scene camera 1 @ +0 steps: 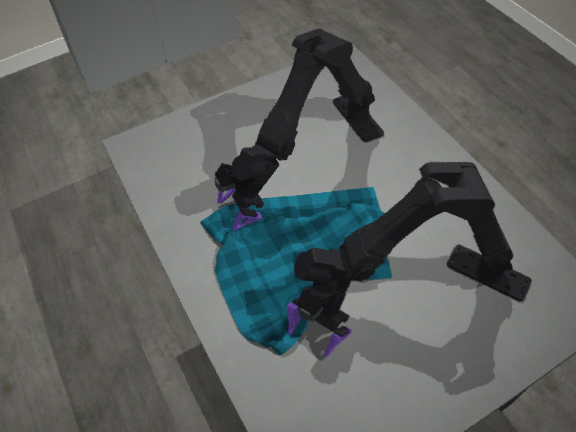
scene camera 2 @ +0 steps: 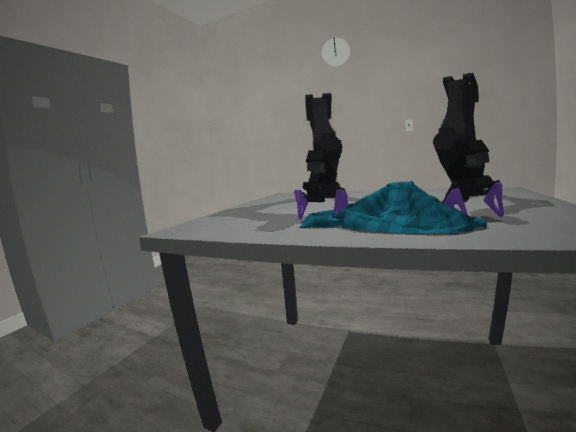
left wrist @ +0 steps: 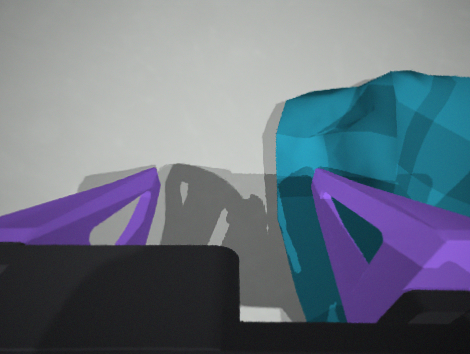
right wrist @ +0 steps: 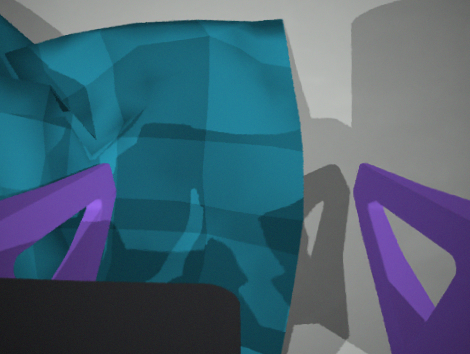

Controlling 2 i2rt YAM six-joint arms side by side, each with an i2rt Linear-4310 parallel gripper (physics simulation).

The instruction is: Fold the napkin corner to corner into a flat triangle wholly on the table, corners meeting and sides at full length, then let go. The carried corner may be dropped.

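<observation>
The teal checked napkin (scene camera 1: 270, 260) (scene camera 2: 400, 212) (left wrist: 425, 110) (right wrist: 250, 175) lies rumpled on the table (scene camera 1: 155, 145) (scene camera 2: 250, 254), with a raised hump in the middle and bunched folds. A straight strip runs along its upper edge in scene camera 1. My left gripper (scene camera 1: 308, 345) (scene camera 2: 483, 215) (left wrist: 235, 176) is open and low at the napkin's lower tip, one finger over the cloth and one beyond its edge. My right gripper (scene camera 1: 227, 215) (scene camera 2: 319, 216) (right wrist: 234, 177) is open and low at the upper-left corner, one finger over the cloth and one outside it. The left arm hides part of the napkin.
The two black arms reach across the table from its right side in scene camera 1. A grey cabinet (scene camera 1: 155, 35) (scene camera 2: 65, 175) stands on the floor beyond the table. A clock (scene camera 2: 335, 51) hangs on the back wall. The table's near edge runs close to the napkin in scene camera 2.
</observation>
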